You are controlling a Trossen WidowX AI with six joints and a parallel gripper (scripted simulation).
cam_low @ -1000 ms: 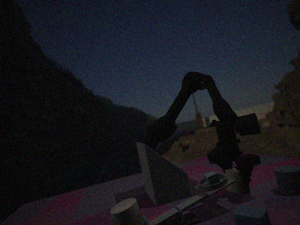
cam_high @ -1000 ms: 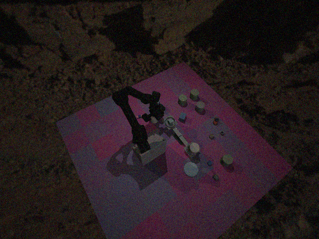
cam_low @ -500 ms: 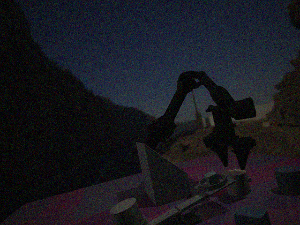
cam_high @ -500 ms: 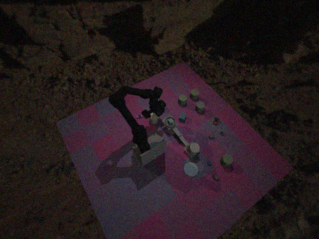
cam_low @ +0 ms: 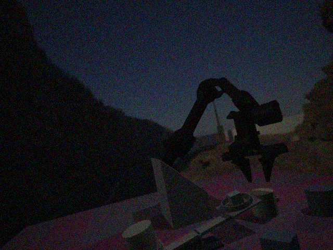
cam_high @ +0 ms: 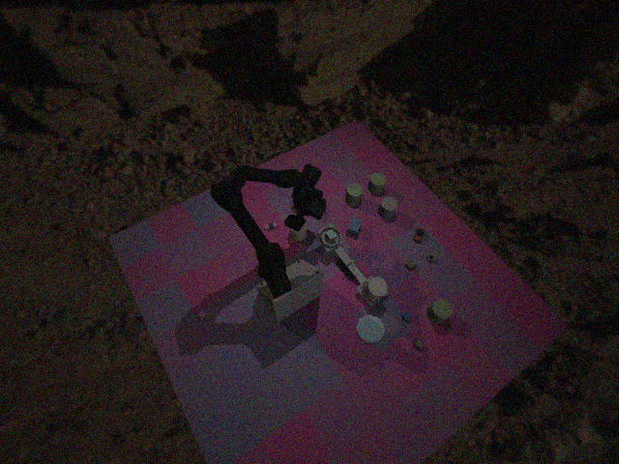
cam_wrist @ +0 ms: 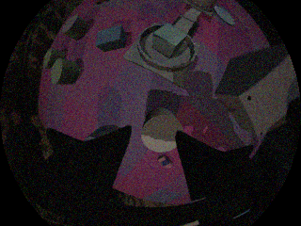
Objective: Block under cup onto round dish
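Right now my gripper tip is 460 mm to the left of the round dish, 100 mm above it and 30 mm short of it. Round my gripper tip: small balance 220 mm to the right, 80 mm ahead, 60 mm below; grey-blue cup 120 mm to the left, 60 mm below, 50 mm ahead.
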